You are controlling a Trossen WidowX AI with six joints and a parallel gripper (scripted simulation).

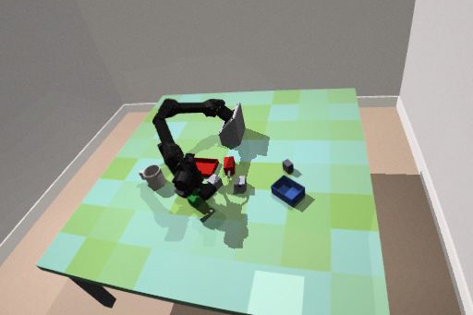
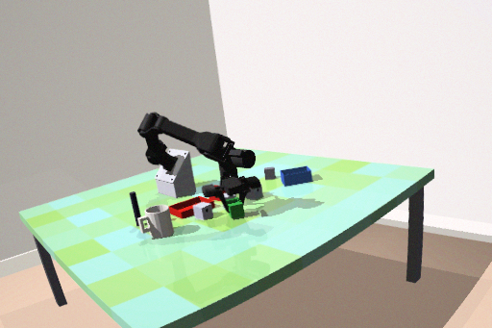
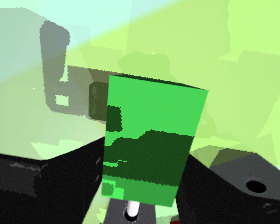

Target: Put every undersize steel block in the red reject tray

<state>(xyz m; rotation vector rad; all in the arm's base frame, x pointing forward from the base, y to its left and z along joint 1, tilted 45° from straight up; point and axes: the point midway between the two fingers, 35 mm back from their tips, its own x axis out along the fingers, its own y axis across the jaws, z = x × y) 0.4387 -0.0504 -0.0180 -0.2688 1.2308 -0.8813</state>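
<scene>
The green GO gauge lies 20 mm above my gripper tip and 10 mm behind it. Round my gripper tip: steel block: 150 mm to the left, 80 mm behind, 10 mm above; mug: 270 mm to the right, 60 mm behind, 20 mm above; red reject tray: 170 mm behind, 60 mm to the right.
</scene>
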